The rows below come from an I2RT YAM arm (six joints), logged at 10 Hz.
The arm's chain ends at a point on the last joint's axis. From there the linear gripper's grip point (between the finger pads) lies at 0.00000 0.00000 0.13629 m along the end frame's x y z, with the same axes.
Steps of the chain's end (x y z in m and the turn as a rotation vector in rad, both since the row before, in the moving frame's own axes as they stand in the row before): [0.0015, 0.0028, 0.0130, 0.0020, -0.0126, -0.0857]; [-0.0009, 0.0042, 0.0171, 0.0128, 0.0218, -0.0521]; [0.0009, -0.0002, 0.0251, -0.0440, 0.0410, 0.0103]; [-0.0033, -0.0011, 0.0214, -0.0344, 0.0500, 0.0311]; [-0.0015, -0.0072, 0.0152, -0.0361, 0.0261, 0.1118]
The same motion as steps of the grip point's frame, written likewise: [-0.0002, 0.0026, 0.0130, 0.0020, -0.0126, -0.0857]; [0.0020, 0.0024, 0.0171, 0.0128, 0.0218, -0.0521]; [0.0065, 0.0058, 0.0249, -0.0440, 0.0410, 0.0103]; [0.0034, 0.0037, 0.0211, -0.0344, 0.0500, 0.0311]; [0.0018, -0.0021, 0.0151, -0.0361, 0.0261, 0.1118]
